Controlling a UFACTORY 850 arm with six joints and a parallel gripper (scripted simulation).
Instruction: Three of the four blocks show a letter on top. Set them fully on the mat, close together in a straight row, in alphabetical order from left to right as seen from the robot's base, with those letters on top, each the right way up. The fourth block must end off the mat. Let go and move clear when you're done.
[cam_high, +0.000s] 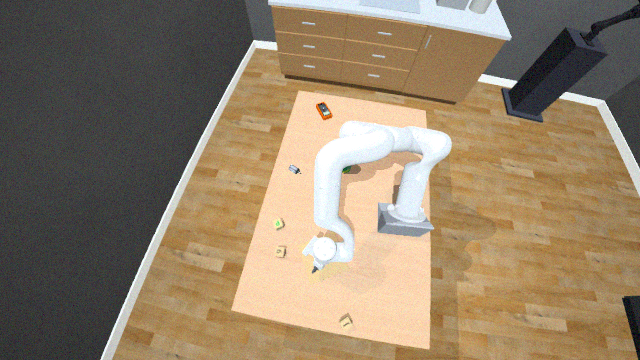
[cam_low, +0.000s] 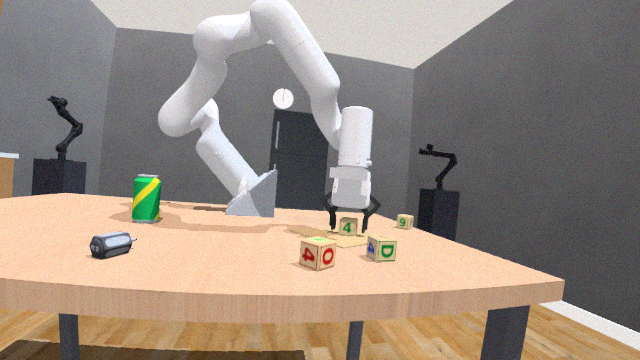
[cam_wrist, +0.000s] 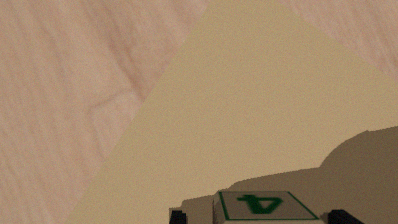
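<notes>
Right now the tan mat is 20 mm to the right of my hand and 20 mm below it. Round my hand: grey device: 260 mm ahead, 450 mm to the right, 10 mm below; yellow can: 20 mm behind, 530 mm to the right, 40 mm above.
</notes>
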